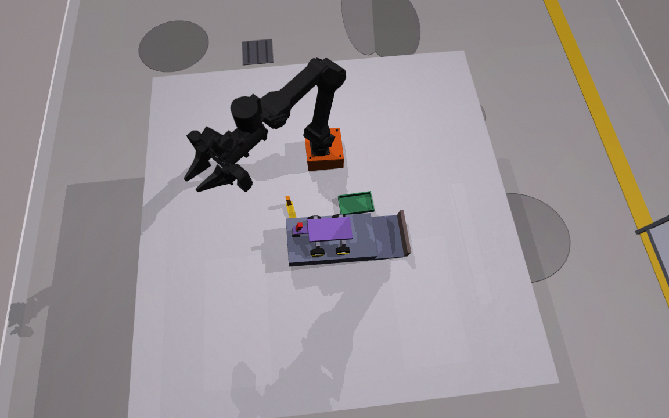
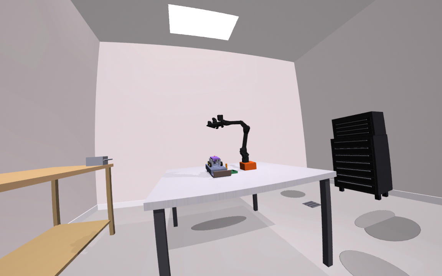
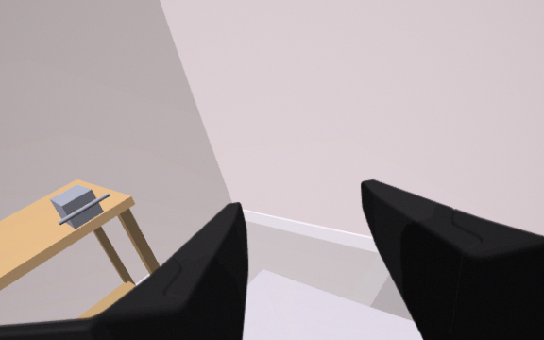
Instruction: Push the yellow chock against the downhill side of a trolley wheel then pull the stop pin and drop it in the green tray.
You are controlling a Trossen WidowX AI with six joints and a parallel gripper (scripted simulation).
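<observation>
The yellow chock is 500 mm below my gripper tip, 180 mm to the left of it and 120 mm behind it. Also, from my gripper tip: red-headed stop pin (400 mm below, 200 mm to the left); grey ramp (480 mm below, 300 mm to the left, 20 mm ahead); purple trolley (410 mm below, 300 mm to the left, 20 mm ahead).
</observation>
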